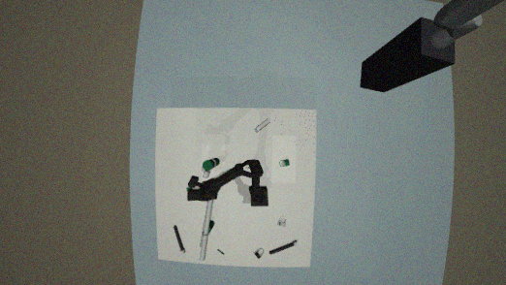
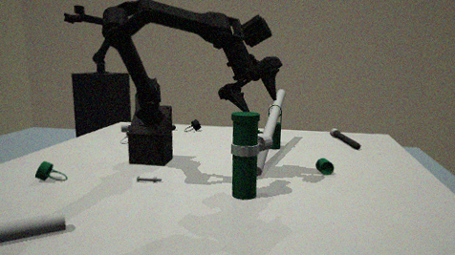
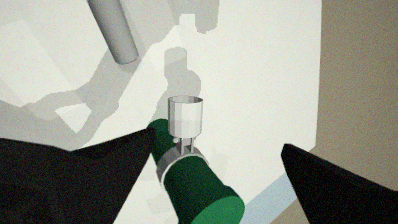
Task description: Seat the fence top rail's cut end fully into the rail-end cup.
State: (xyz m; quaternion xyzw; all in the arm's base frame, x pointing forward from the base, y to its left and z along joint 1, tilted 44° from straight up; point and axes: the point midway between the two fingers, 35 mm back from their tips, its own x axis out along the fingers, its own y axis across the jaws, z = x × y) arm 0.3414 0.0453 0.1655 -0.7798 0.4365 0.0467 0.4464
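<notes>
My gripper tip is 90 mm above the rail-end cup and 30 mm to the left of it. From my gripper tip the other things lie so: bolt (290 mm behind, 200 mm below, 90 mm to the right); green post (410 mm to the left, 100 mm below, 50 mm behind); silver brace band (90 mm below, 60 mm to the right).
</notes>
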